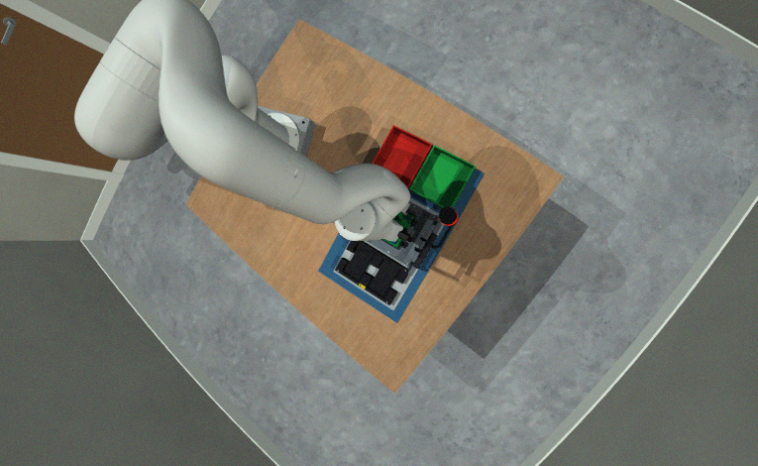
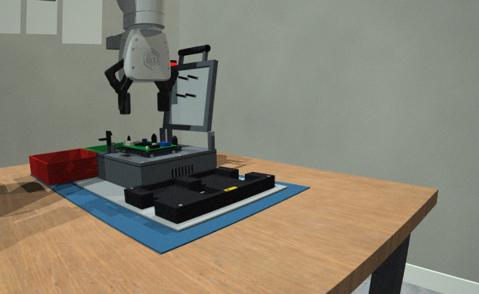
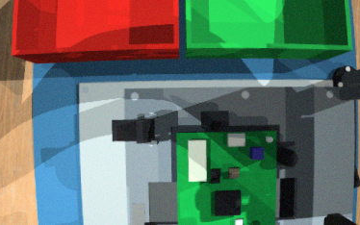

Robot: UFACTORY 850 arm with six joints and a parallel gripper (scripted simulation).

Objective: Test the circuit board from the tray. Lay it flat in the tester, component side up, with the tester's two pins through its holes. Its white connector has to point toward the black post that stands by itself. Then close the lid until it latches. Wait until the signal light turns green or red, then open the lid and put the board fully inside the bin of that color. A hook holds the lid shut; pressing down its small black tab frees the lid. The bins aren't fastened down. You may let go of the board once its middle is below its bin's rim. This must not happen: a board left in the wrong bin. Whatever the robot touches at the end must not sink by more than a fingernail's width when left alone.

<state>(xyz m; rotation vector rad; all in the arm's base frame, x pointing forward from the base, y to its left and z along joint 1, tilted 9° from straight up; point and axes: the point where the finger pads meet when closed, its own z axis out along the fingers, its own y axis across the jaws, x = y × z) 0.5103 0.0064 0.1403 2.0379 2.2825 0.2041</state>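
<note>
Right now my hand is 70 mm above the green circuit board. Also, from my hand: black hook: 70 mm behind, 60 mm below, 50 mm to the left; then see-through lid: 120 mm ahead, 40 mm above, 10 mm to the left; then green bin: 200 mm to the left, 130 mm below, 20 mm ahead.
</note>
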